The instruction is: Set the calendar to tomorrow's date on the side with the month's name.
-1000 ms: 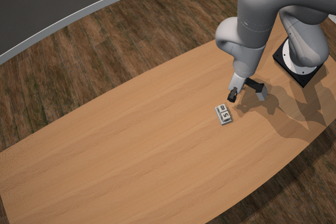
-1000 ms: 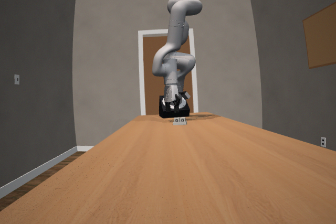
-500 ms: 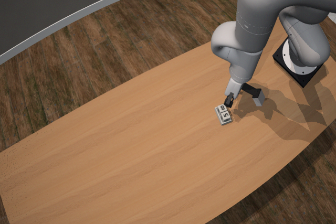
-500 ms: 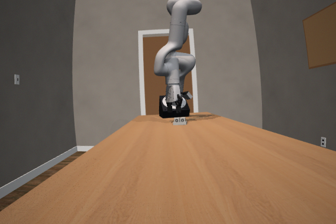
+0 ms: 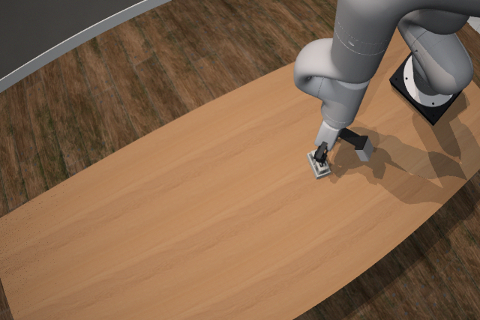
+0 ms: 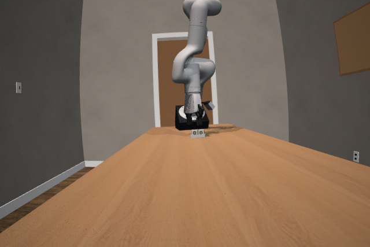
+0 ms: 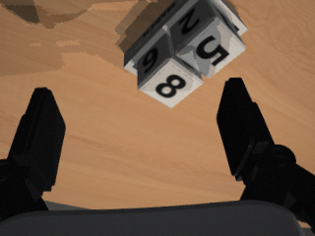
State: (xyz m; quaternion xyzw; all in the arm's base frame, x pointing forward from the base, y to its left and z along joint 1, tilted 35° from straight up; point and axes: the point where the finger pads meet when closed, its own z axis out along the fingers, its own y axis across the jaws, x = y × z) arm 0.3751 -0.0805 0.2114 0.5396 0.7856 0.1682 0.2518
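The white digit cube is 5 cm below my hand and 2 cm ahead of it. Round my hand: calendar tray (6 cm below, 3 cm ahead, 1 cm to the left).
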